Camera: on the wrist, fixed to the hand. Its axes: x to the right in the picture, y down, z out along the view.
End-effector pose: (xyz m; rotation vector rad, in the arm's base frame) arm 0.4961 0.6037 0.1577 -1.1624 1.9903 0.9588
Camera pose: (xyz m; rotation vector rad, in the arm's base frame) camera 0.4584 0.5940 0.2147 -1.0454 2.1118 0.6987
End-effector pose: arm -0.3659 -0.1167 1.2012 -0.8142 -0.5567 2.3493
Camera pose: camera -0.3377 -0.1591 1.1546 -0.7927 -0.2454 2.3561
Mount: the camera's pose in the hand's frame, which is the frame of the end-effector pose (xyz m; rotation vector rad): -0.0260 0.0460 -0.0444 0.2273 0.0618 0.0346
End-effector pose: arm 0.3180 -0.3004 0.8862 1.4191 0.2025 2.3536
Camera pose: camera 0.2785 -0.3496 0.8581 1.4611 0.4797 2.4685
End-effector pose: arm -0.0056 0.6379 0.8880 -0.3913 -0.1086 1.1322
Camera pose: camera -0.0438 0.6203 0.8333 -0.2260 0.0811 1.1516
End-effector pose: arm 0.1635 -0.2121 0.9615 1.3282 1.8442 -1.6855
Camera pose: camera 0.2283 -0.1885 0.9642 1.5066 1.6909 -1.9016
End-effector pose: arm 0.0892 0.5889 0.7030 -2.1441 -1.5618 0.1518
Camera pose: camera 0.1362 0.5403 0.7169 -1.9803 -1.4014 0.2592
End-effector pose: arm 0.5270 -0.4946 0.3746 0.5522 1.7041 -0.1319
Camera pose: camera 0.5097 -0.4446 0.4189 0.7606 1.7498 -0.2888
